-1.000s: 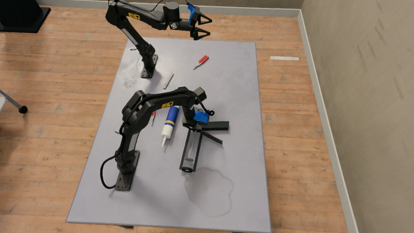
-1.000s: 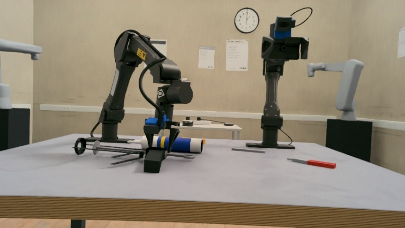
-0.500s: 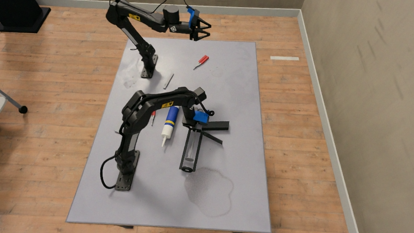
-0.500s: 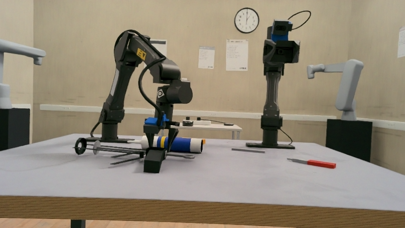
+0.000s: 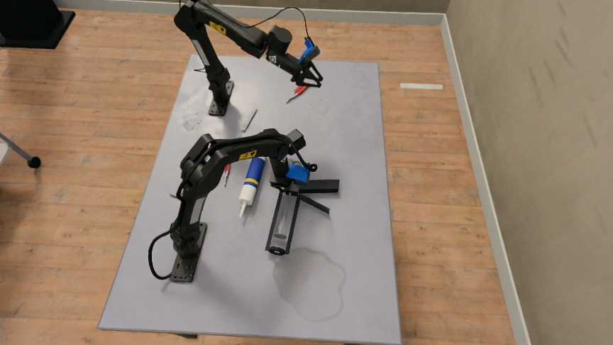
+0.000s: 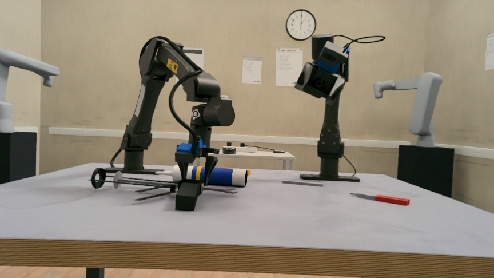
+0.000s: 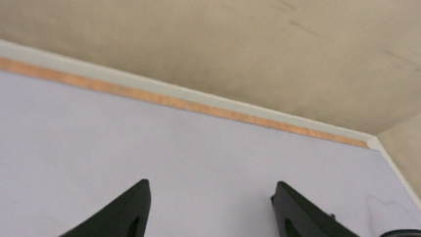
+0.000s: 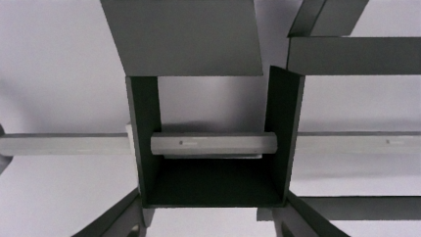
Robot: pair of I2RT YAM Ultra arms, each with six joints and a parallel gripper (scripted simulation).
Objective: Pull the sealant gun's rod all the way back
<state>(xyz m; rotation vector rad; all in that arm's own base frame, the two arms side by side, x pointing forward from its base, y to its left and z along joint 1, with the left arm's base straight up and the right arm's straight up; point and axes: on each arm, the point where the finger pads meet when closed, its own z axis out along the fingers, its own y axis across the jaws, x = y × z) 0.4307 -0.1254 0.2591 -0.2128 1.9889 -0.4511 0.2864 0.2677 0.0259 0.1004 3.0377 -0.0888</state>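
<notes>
Right now my right hand is 2 cm short of the thumb plate, 2 cm to the right of it and 1 cm above it. Also, from my right hand: putty knife (36 cm behind, 5 cm to the left, 2 cm below); then grey bar (17 cm behind, 32 cm to the left, 2 cm below); then white cartridge (12 cm behind, 1 cm to the left).
</notes>
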